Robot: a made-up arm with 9 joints. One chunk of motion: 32 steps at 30 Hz.
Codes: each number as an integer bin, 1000 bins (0 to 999) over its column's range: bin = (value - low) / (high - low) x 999, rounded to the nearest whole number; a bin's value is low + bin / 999 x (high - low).
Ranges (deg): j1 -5..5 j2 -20..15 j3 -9..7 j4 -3..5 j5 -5..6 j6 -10..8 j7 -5..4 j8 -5..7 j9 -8..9
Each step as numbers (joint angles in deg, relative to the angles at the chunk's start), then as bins.
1 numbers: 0.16 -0.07 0.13 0.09 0.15 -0.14 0.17 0.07 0.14
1 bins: 515 569 570 386 468 547 574 422 478
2 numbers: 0.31 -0.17 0.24 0.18 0.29 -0.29 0.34 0.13 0.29
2 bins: 530 566 577 397 480 539 593 427 487
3 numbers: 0.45 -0.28 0.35 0.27 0.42 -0.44 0.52 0.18 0.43
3 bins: 544 563 584 408 492 531 613 431 495
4 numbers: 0.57 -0.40 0.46 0.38 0.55 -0.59 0.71 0.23 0.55
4 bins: 556 559 591 422 504 522 634 435 502
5 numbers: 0.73 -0.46 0.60 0.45 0.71 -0.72 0.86 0.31 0.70
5 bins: 572 558 599 431 519 515 650 442 511
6 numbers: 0.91 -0.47 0.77 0.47 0.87 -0.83 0.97 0.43 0.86
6 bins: 590 557 610 433 533 509 663 452 521
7 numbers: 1.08 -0.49 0.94 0.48 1.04 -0.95 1.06 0.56 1.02
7 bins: 607 557 621 435 549 502 673 463 530
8 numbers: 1.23 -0.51 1.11 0.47 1.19 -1.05 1.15 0.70 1.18
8 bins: 622 556 631 433 562 497 683 475 539
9 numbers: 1.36 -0.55 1.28 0.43 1.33 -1.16 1.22 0.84 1.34
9 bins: 635 555 642 428 575 491 690 486 549
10 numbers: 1.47 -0.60 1.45 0.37 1.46 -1.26 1.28 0.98 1.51
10 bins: 646 554 652 421 587 485 697 498 559
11 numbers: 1.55 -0.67 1.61 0.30 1.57 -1.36 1.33 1.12 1.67
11 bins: 654 552 662 412 597 480 703 509 568
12 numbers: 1.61 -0.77 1.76 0.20 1.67 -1.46 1.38 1.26 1.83
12 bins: 660 549 672 400 606 474 708 521 578
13 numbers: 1.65 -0.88 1.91 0.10 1.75 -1.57 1.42 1.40 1.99
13 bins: 664 546 681 387 613 468 713 533 587
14 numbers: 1.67 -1.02 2.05 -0.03 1.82 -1.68 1.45 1.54 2.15
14 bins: 666 542 690 371 619 462 716 544 596
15 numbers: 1.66 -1.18 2.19 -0.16 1.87 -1.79 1.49 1.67 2.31
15 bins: 665 537 699 355 624 456 720 555 606
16 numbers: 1.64 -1.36 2.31 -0.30 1.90 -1.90 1.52 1.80 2.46
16 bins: 663 532 706 337 627 450 724 566 615
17 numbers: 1.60 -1.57 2.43 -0.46 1.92 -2.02 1.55 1.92 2.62
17 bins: 659 526 714 317 628 443 727 576 624
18 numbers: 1.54 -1.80 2.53 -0.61 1.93 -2.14 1.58 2.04 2.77
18 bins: 653 519 720 298 629 436 730 586 633
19 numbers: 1.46 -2.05 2.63 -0.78 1.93 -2.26 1.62 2.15 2.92
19 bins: 645 512 726 277 629 430 735 595 642
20 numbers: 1.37 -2.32 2.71 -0.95 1.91 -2.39 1.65 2.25 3.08
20 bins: 636 505 731 256 628 422 738 604 651
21 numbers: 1.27 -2.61 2.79 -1.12 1.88 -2.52 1.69 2.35 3.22
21 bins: 626 496 736 235 625 415 743 612 659
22 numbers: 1.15 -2.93 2.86 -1.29 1.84 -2.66 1.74 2.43 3.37
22 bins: 614 487 741 214 621 407 748 619 668
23 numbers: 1.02 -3.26 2.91 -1.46 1.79 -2.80 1.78 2.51 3.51
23 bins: 601 478 744 192 617 400 753 625 676
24 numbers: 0.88 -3.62 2.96 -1.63 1.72 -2.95 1.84 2.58 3.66
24 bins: 587 468 747 171 610 391 759 631 685
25 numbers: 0.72 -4.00 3.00 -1.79 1.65 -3.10 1.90 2.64 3.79
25 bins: 571 457 749 151 604 383 766 636 693
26 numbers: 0.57 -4.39 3.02 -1.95 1.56 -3.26 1.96 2.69 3.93
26 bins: 556 446 750 131 596 374 773 640 701
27 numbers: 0.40 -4.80 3.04 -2.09 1.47 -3.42 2.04 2.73 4.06
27 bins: 539 434 752 114 588 365 781 644 709
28 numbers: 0.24 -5.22 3.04 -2.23 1.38 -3.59 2.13 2.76 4.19
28 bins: 523 422 752 96 579 356 791 646 716
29 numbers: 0.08 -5.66 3.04 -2.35 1.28 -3.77 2.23 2.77 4.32
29 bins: 507 409 752 81 570 346 803 647 724
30 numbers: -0.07 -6.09 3.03 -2.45 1.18 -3.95 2.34 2.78 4.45
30 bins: 493 397 751 69 561 336 815 648 732
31 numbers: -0.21 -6.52 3.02 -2.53 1.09 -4.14 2.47 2.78 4.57
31 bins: 479 385 750 59 553 325 829 648 739
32 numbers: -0.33 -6.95 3.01 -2.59 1.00 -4.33 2.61 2.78 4.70
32 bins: 467 372 750 51 545 315 845 648 746
